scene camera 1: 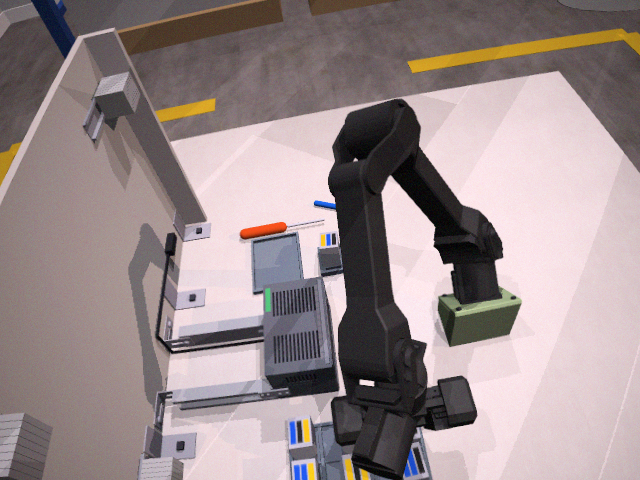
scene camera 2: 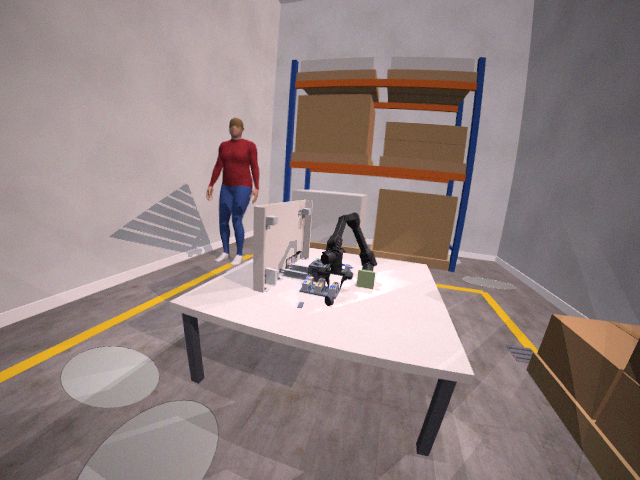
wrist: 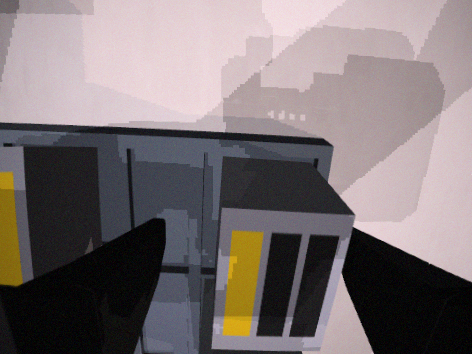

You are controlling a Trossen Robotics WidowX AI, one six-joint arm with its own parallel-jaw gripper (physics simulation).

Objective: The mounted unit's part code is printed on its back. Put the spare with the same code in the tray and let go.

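Where they show: gripper, fingertip midpoint: (wrist: 252,234); arm's base, link origin: (scene camera 1: 478,296) (scene camera 2: 367,274).
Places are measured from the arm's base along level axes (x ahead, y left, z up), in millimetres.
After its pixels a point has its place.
Note:
The spare (wrist: 282,280) {x 139, y 182, z -17 mm} with a yellow and two black stripes stands in the right column of the grey-blue rack (wrist: 112,172) {x 199, y 175, z -62 mm} (scene camera 1: 328,441) {x 257, y 192, z -63 mm}. My gripper (wrist: 252,234) {x 144, y 185, z -46 mm} is open, one finger on each side of this spare. The left finger is apart from it; the right finger is close to its right edge, and contact cannot be told. Another spare (wrist: 60,200) {x 204, y 174, z -31 mm} stands at left. More striped spares (scene camera 1: 299,432) {x 292, y 190, z -14 mm} (scene camera 1: 416,461) {x 131, y 240, z -17 mm} show in scene camera 1. The dark grey mounted unit (scene camera 1: 297,330) {x 288, y 47, z 30 mm} is held on two rails; its code is not readable. The flat grey tray (scene camera 1: 277,263) {x 348, y -154, z -67 mm} lies beyond it.
A striped block (scene camera 1: 329,258) {x 241, y -128, z -32 mm} stands in a small holder beside the tray. An orange screwdriver (scene camera 1: 263,230) {x 377, y -229, z -51 mm} and a blue pen-like item (scene camera 1: 324,204) {x 250, y -290, z -60 mm} lie behind. The upright panel (scene camera 1: 77,248) is at left, with a black cable (scene camera 1: 161,299) {x 541, y -49, z 2 mm}. The arm stands on a green base (scene camera 1: 480,322) {x 7, y 47, z -1 mm}.

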